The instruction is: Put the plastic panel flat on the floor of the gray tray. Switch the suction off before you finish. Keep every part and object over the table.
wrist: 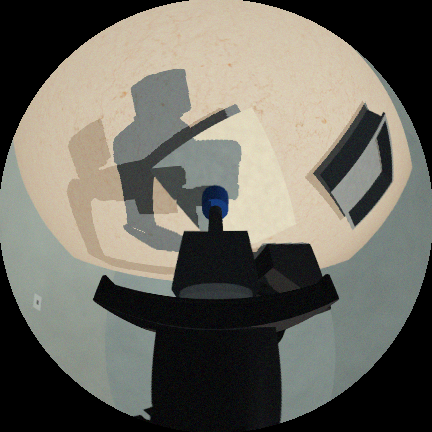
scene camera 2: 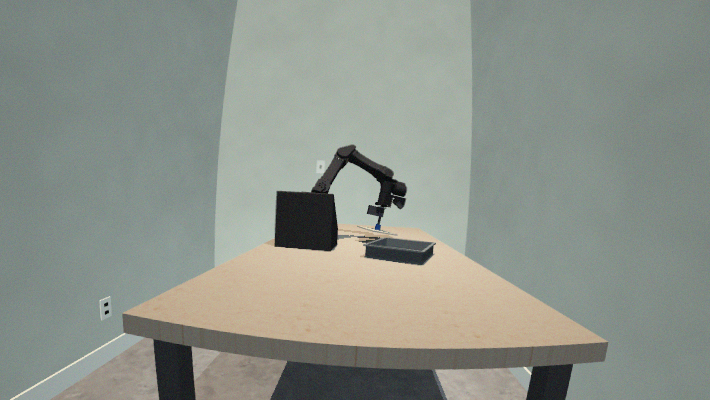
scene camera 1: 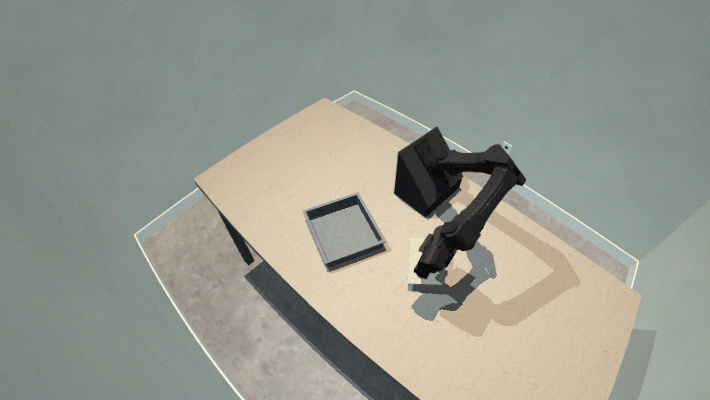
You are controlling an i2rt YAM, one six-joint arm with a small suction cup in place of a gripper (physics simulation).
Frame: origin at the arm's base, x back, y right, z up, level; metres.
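Seen in the pictures: hand at its tool point: [wrist: 215, 192]; arm's base at its link origin: [scene camera 2: 310, 210] [scene camera 1: 431, 164].
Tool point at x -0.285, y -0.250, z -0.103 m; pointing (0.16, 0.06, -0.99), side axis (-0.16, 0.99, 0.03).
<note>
Pixels of each thing's middle, then the offset from my tool point to it. Level surfaces: height alone.
- plastic panel at the middle of its body: [wrist: 234, 197] [scene camera 1: 427, 261] [scene camera 2: 377, 230] dz +0.008, dx -0.003, dy +0.023 m
- gray tray at the middle of its body: [wrist: 367, 177] [scene camera 1: 343, 229] [scene camera 2: 401, 249] dz -0.025, dx -0.099, dy +0.334 m
- wooden table at its surface level: dz -0.050 m
The plastic panel [scene camera 1: 414, 257] [scene camera 2: 369, 229] [wrist: 265, 185] is a thin, pale cream sheet. It hangs on the blue suction cup [scene camera 2: 377, 227] [wrist: 215, 202], slightly above the table, with its shadow below it. In scene camera 2 it looks slightly tilted, lower toward the right. The cup touches its upper face. The arm's wrist hides the cup and part of the panel in scene camera 1. The gray tray [scene camera 1: 345, 230] [scene camera 2: 395, 254] [wrist: 357, 175] stands open and empty on the table, beside the panel and apart from it.
The black arm base [scene camera 1: 425, 180] [scene camera 2: 304, 220] stands near one long edge of the wooden table [scene camera 1: 280, 160] [scene camera 2: 320, 295] [wrist: 280, 45]. The tray's raised walls stand between the panel and the tray floor. Arm shadows fall across the table and the panel.
</note>
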